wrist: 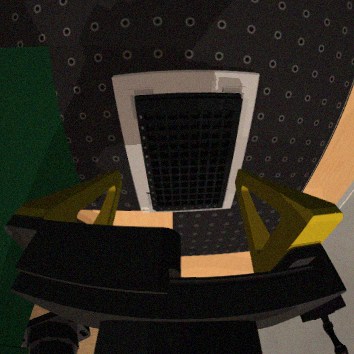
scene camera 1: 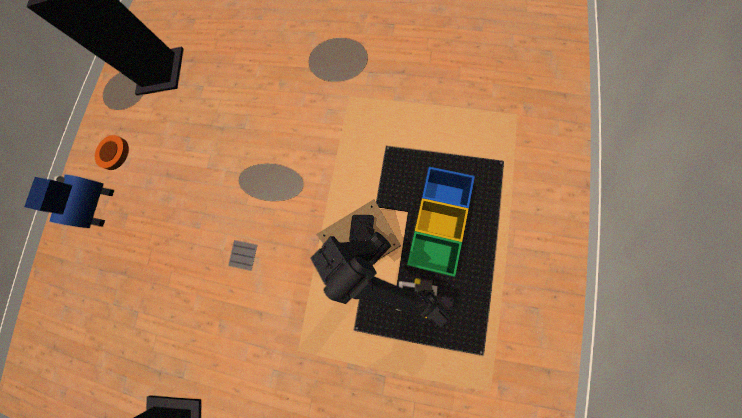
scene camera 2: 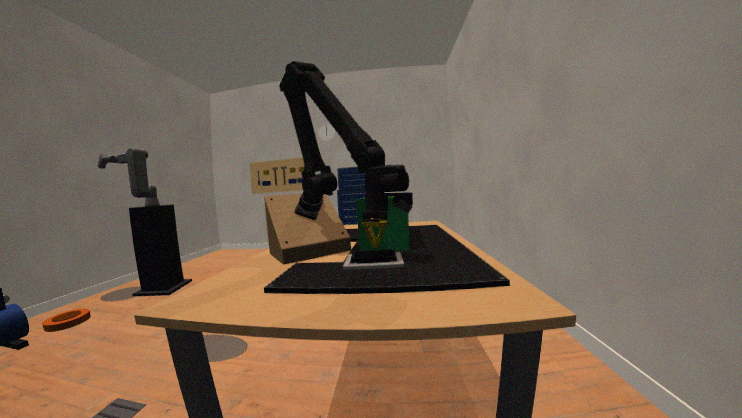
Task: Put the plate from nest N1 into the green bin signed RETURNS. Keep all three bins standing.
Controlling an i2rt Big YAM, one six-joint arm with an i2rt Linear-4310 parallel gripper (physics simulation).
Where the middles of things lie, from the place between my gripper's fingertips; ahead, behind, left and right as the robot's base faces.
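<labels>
My gripper: 1 cm to the left of black plate (wrist: 187,138), 1 cm past it, 3 cm above it. Pale grey nest (wrist: 177,80): 1 cm to the right of my hand, 1 cm behind, 4 cm below. Green bin (scene camera 1: 429,252): 17 cm to the left of my hand, 6 cm ahead, 4 cm above. Yellow bin (scene camera 1: 439,219): 29 cm to the left of my hand, 10 cm ahead, 4 cm above. Of the things named here, going by their middles, yellow bin farthest from my gripper.
</labels>
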